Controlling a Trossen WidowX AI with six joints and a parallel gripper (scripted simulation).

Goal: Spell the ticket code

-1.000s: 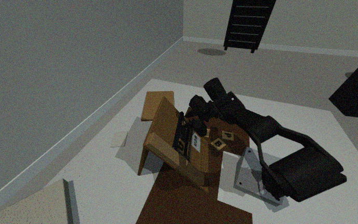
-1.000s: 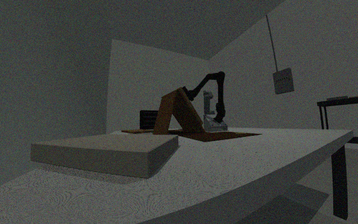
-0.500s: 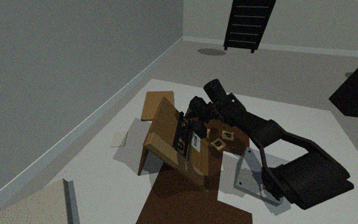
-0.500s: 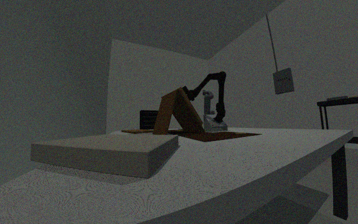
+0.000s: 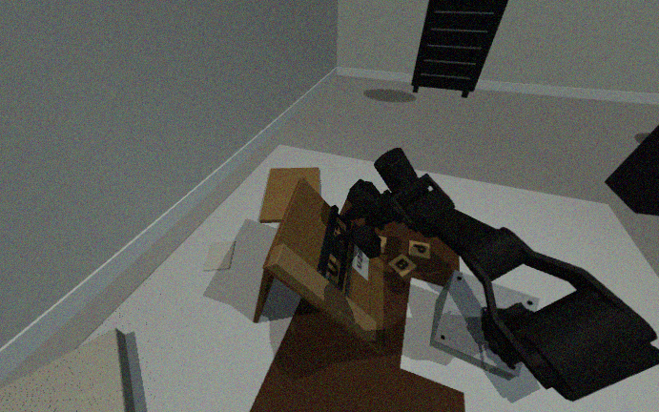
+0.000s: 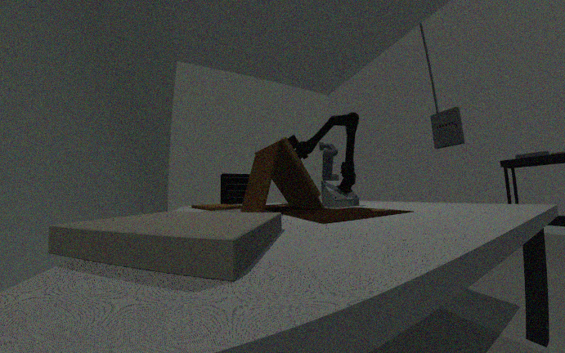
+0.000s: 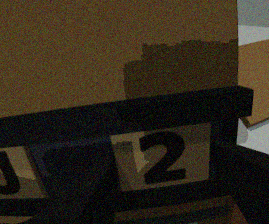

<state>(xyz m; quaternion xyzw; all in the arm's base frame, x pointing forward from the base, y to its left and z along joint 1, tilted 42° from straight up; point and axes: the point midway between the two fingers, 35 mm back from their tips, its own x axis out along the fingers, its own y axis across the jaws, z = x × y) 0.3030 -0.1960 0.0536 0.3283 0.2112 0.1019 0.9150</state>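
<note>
Right now my gripper tip is 60 mm past the white ticket, 10 mm to the right of it and 80 mm above it. Round my gripper tip: brown mat: 150 mm behind, 90 mm to the left, 180 mm below; then flat tan panel: 220 mm ahead, 300 mm to the right, 170 mm below.
</note>
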